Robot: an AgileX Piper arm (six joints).
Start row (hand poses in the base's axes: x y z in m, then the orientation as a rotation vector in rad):
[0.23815 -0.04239 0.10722 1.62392 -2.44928 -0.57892]
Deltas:
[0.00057 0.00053 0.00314 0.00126 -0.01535 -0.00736]
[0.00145 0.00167 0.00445 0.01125 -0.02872 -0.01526]
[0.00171 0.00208 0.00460 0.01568 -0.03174 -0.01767]
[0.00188 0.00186 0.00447 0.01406 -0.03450 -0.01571]
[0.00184 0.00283 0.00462 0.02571 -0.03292 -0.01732]
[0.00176 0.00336 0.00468 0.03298 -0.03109 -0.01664]
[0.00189 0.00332 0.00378 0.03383 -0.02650 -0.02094]
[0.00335 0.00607 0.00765 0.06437 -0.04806 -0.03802]
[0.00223 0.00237 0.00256 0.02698 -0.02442 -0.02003]
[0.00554 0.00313 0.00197 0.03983 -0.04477 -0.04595]
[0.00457 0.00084 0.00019 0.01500 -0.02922 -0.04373]
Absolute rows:
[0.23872 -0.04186 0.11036 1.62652 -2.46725 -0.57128]
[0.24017 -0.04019 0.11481 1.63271 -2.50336 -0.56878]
[0.24188 -0.03811 0.11941 1.63939 -2.54458 -0.57030]
[0.24376 -0.03625 0.12388 1.64947 -2.58576 -0.56738]
[0.24560 -0.03342 0.12850 -1.63693 2.59343 0.57380]
[0.24736 -0.03006 0.13318 -1.60003 2.55918 0.58222]
[0.24925 -0.02674 0.13696 -1.55784 2.53005 0.59507]
[0.25260 -0.02067 0.14461 -1.48123 2.47407 0.62024]
[0.25483 -0.01830 0.14717 -1.44387 2.44939 0.62562]
[0.26037 -0.01517 0.14914 -1.36777 2.41472 0.62202]
[0.26494 -0.01433 0.14933 -1.30542 2.40530 0.60369]

